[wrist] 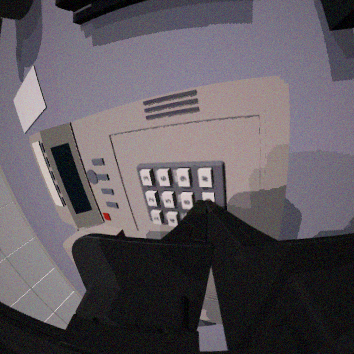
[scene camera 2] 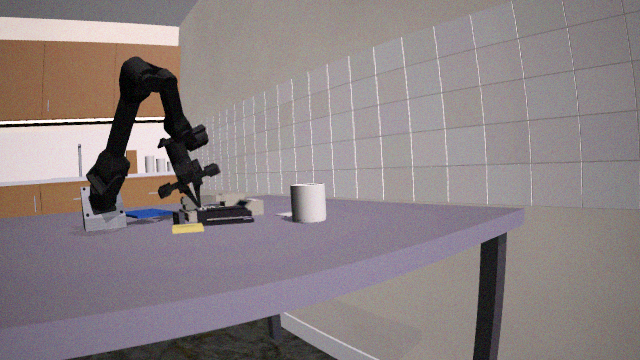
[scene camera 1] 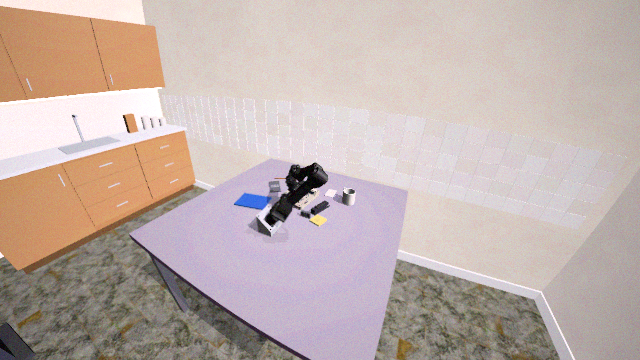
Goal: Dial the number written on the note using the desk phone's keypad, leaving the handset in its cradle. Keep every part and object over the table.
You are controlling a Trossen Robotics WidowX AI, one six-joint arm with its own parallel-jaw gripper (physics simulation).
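Frame: origin at the arm's base, x back, y right, z up, level; metres.
Seen in the pictures: gripper, fingertip midpoint: (wrist: pixel 202 206) (scene camera 2: pixel 200 208); arm's base, origin of the base link: (scene camera 2: pixel 102 203) (scene camera 1: pixel 270 219).
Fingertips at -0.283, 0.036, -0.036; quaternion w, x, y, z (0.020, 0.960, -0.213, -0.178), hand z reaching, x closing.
Pixels of each thing's middle, then the offset from my fingertips to it, as dx, dy, dz.
- beige desk phone, body centre: (wrist: pixel 137 211) (scene camera 2: pixel 219 208) (scene camera 1: pixel 300 195) -0.063, +0.000, -0.007
- white note, body centre: (wrist: pixel 27 102) (scene camera 1: pixel 330 193) -0.203, +0.181, -0.028
- yellow note, body centre: (scene camera 2: pixel 187 228) (scene camera 1: pixel 318 220) +0.130, +0.183, -0.024
- black stapler-like object, body centre: (scene camera 2: pixel 224 215) (scene camera 1: pixel 320 206) +0.015, +0.165, -0.008
- small dark block, body centre: (scene camera 2: pixel 178 219) (scene camera 1: pixel 305 214) +0.115, +0.102, -0.011
- mug, body centre: (scene camera 2: pixel 309 201) (scene camera 1: pixel 347 195) -0.138, +0.308, +0.015
- blue folder, body centre: (scene camera 2: pixel 145 213) (scene camera 1: pixel 253 201) +0.081, -0.274, -0.024
- grey device, body centre: (scene camera 1: pixel 274 186) -0.149, -0.230, -0.024
The beige desk phone (scene camera 1: pixel 306 200) (scene camera 2: pixel 256 206) (wrist: pixel 272 110) lies on the table. Its keypad (wrist: pixel 173 188) shows white keys in the wrist view; my fingers hide part of the lower right. My gripper (scene camera 2: pixel 199 205) (wrist: pixel 202 206) is shut and empty, pointing down with its tips at the 0 key, which they partly cover. I cannot tell whether they touch it. A rounded beige part, seemingly the handset (wrist: pixel 92 234), shows beside the keypad, partly behind a finger. A white note (scene camera 1: pixel 331 193) (wrist: pixel 30 100) and a yellow note (scene camera 1: pixel 318 220) (scene camera 2: pixel 188 228) lie nearby; no writing is readable.
A black stapler-like object (scene camera 1: pixel 320 207) (scene camera 2: pixel 227 215) and a small dark block (scene camera 1: pixel 305 214) (wrist: pixel 344 15) lie beside the phone. A mug (scene camera 1: pixel 349 197) (scene camera 2: pixel 308 203) stands near the white note. A blue folder (scene camera 1: pixel 253 201) (scene camera 2: pixel 150 213) and a grey device (scene camera 1: pixel 274 186) lie on the other side.
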